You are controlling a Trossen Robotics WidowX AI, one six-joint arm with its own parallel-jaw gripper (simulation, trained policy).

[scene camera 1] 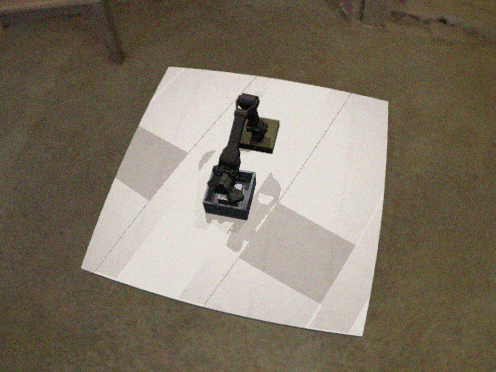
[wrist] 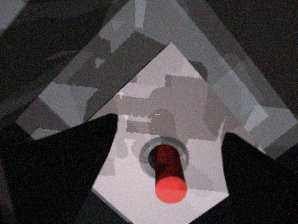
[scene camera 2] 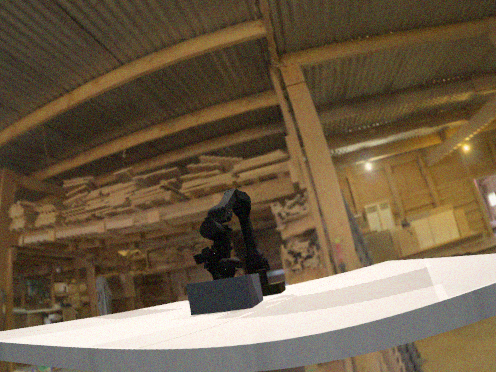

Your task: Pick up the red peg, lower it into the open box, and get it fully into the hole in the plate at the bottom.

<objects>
dark box: scene camera 1; wrist 66,66; scene camera 2
same spot on dark box: (scene camera 2: 242,292) = (scene camera 1: 241,214)
</objects>
